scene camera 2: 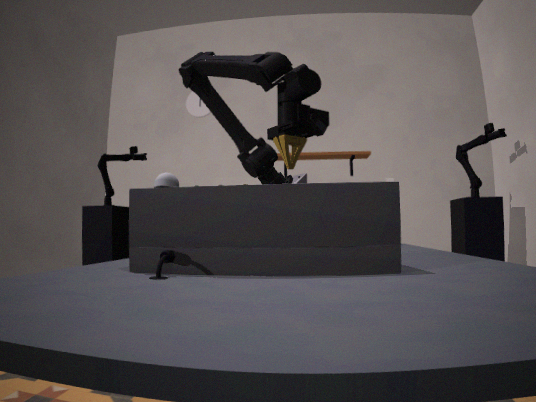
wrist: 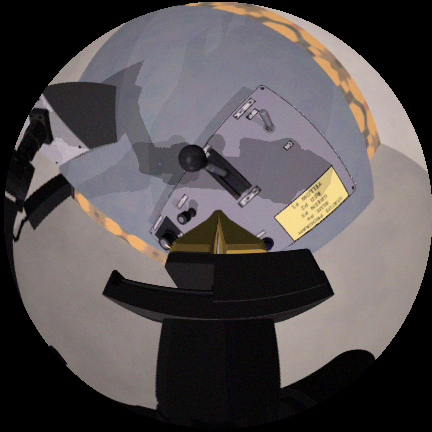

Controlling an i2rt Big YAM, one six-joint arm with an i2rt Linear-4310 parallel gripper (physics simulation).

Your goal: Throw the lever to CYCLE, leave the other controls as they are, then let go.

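Places are measured from the arm's base along level axes (x ahead, y left, z up), in millimetres.
Pixels of known places: gripper, fingertip midpoint: [scene camera 2: 290, 169] [wrist: 217, 214].
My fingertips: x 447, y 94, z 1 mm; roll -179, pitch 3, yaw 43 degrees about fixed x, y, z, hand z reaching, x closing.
Observation:
For each thing: its top centre in the pictures, then the offset to it from my fingertips. "*": a spot on its surface instead. Level surfaces: height alone.
- lever, top centre: [wrist: 211, 171] dx -26, dy +9, dz -76 mm
- white label plate, surface height: dz -106 mm
- toggle switch, top centre: [wrist: 270, 118] dx -22, dy +130, dz -90 mm
- small black knob, top centre: [wrist: 181, 221] dx -4, dy -110, dz -84 mm
- blue button, surface spot: [wrist: 269, 243] * dx +149, dy -10, dz -57 mm
- yellow card, top centre: [wrist: 317, 209] dx +148, dy +105, dz -58 mm
- white dome, surface spot: [scene camera 2: 166, 180] * dx +183, dy -219, dz -40 mm
The lever [wrist: 216, 168] has a black ball knob and a grey shaft rising from a dark slot in the sloped grey control panel [wrist: 225, 135] [scene camera 2: 300, 178]. In the wrist view its knob appears beside the slot's upper-left end, away from the white label plate [wrist: 249, 196] at the lower-right end. The slot labels are too blurred to read. My gripper [scene camera 2: 290, 167] [wrist: 217, 214] is shut, with its yellow fingers together and nothing between them. It hangs above the panel, apart from the lever, with the knob up and left of the fingertips in the wrist view.
A toggle switch [wrist: 266, 120], a small black knob [wrist: 185, 217] and a blue button [wrist: 269, 243] partly behind the fingers are on the panel. A yellow card [wrist: 312, 205] is there too. A white dome [scene camera 2: 166, 180] stands left on the dark pedestal [scene camera 2: 265, 220].

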